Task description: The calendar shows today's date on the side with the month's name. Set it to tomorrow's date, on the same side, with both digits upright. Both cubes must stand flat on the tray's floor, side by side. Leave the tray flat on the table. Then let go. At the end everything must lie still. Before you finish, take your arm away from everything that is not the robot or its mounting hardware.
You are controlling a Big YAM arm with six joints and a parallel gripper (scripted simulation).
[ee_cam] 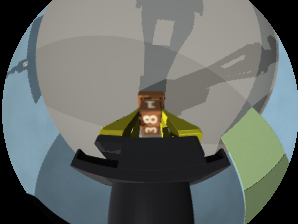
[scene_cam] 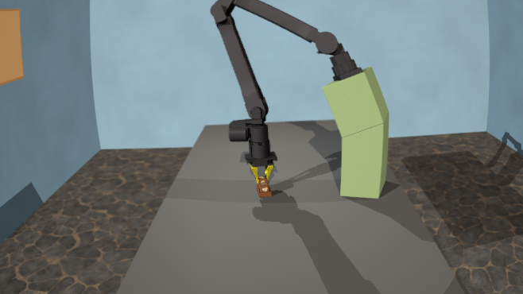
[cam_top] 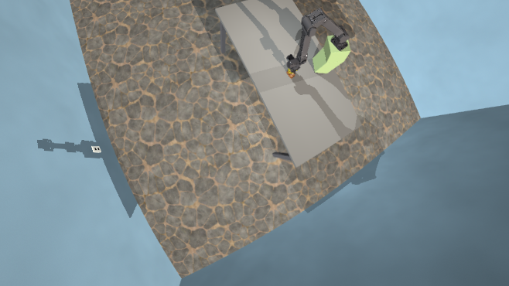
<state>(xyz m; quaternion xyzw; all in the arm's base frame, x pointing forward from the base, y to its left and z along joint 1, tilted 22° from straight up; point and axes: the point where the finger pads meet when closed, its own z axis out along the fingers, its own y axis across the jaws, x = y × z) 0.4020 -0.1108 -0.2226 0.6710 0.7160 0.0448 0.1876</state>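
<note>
Right now my hand is 3 cm above the calendar tray and 2 cm to the right of it. Round my hand: brown number cube (right at my hand).
</note>
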